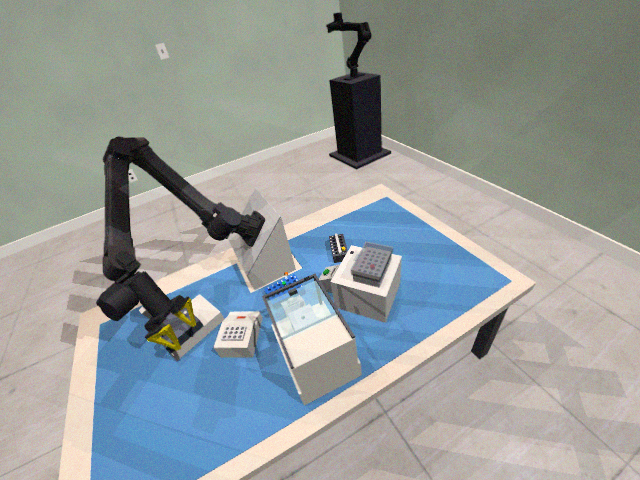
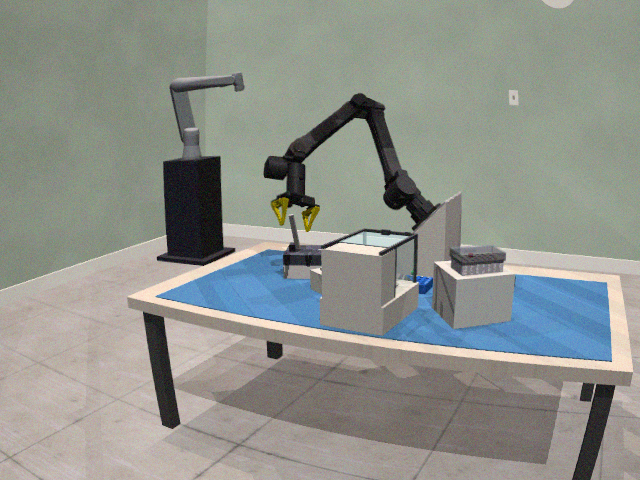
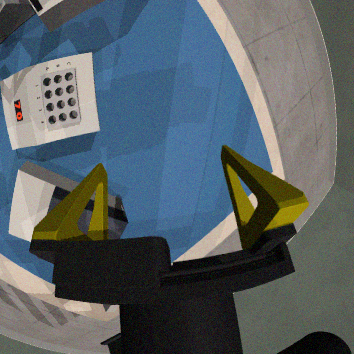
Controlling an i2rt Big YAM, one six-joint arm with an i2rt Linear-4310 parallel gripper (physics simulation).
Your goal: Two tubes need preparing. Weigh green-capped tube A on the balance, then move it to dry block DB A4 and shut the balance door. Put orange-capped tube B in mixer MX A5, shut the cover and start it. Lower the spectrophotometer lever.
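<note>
My gripper (image 1: 185, 336) (image 2: 295, 227) (image 3: 161, 158) is open and empty above the spectrophotometer (image 1: 209, 313) (image 2: 301, 258) (image 3: 30, 205). Its lever (image 2: 294, 231) stands up, tilted slightly, below the fingers. The blue rack (image 2: 424, 284) holds a green cap (image 1: 283, 283) and an orange cap (image 1: 286, 273); the tubes' bodies are hidden. The balance (image 1: 325, 356) (image 2: 356, 289) has glass panes; I cannot tell its door's state. The dry block (image 1: 234, 334) (image 3: 61, 97) shows red digits 70 and empty-looking wells. The mixer (image 1: 361, 299) (image 2: 478, 299) has a see-through grey cover (image 1: 373, 260) (image 2: 478, 253) that looks lowered.
A slanted grey panel (image 1: 268, 253) (image 2: 439, 232) stands by the arm's base. A black rack (image 1: 336, 248) with a yellow cap stands behind the mixer. A small grey box with a green button (image 1: 326, 271) sits between the balance and the mixer. The balance is the tall obstacle near the dry block.
</note>
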